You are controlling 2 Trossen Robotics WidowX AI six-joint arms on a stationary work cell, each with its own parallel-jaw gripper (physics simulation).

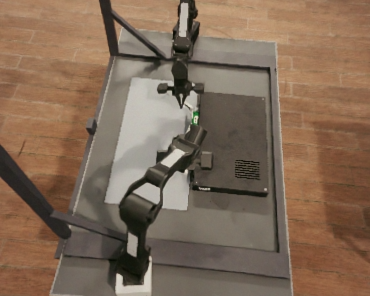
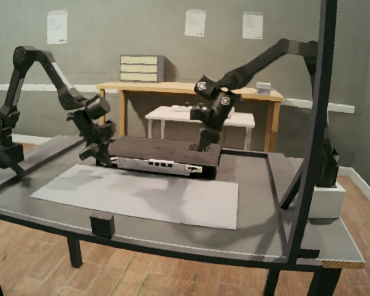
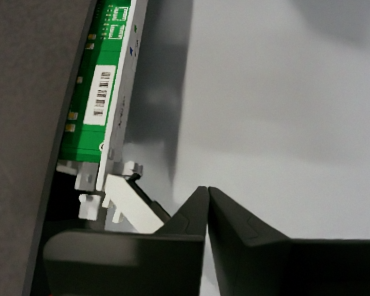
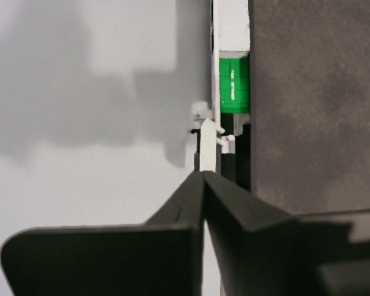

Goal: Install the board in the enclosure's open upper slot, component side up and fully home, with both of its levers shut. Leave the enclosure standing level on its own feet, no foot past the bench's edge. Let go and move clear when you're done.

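Pixels of known places: left gripper, fingertip midpoint: (image 1: 181, 108) (image 2: 110, 165) (image 3: 206, 195); right gripper, fingertip midpoint: (image 2: 198, 151) (image 4: 201, 180); left arm's base, origin of the base link: (image 2: 5, 145); right arm's base, origin of the base link: (image 1: 133, 274) (image 2: 323, 183).
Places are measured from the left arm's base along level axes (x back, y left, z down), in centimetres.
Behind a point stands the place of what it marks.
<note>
The dark enclosure (image 1: 232, 132) {z 2.3, x -46.4, y 38.3 cm} (image 2: 150, 146) {z 2.3, x -43.3, y 38.7 cm} (image 3: 30, 75) {z 2.3, x -45.0, y 26.2 cm} (image 4: 310, 100) {z 2.3, x -62.0, y 32.9 cm} lies flat on the bench. The board (image 1: 195, 118) {z 3.3, x -45.3, y 22.1 cm} (image 3: 82, 142) {z 3.3, x -42.8, y 22.0 cm} (image 4: 235, 90) {z 3.3, x -62.7, y 27.8 cm} is partly in its open side, component side up, with a green strip showing between the lid edge and the pale face plate. One lever (image 3: 132, 205) {z 2.0, x -41.1, y 17.7 cm} is angled outward from the plate. The other lever (image 4: 208, 150) {z 2.0, x -67.5, y 27.0 cm} lies nearly in line with the plate. My left gripper (image 1: 181, 106) {z 3.3, x -42.8, y 14.9 cm} (image 3: 206, 195) {z 3.3, x -42.8, y 14.9 cm} is shut and empty, its tips by the angled lever. My right gripper (image 2: 201, 149) {z -3.6, x -69.3, y 26.5 cm} (image 4: 201, 180) {z -3.6, x -69.3, y 26.5 cm} is shut and empty, its tips at the other lever's end.
A pale sheet (image 1: 142, 110) (image 2: 140, 200) (image 3: 275, 100) (image 4: 100, 200) lies on the bench along the enclosure's open side. A small dark block (image 1: 91, 125) {z 1.8, x -65.7, y -13.7 cm} (image 2: 102, 224) {z 3.4, x -65.7, y -15.6 cm} is at the bench edge. A dark frame post (image 2: 320, 100) {z -27.4, x -105.7, y -3.6 cm} stands beside the right arm.
</note>
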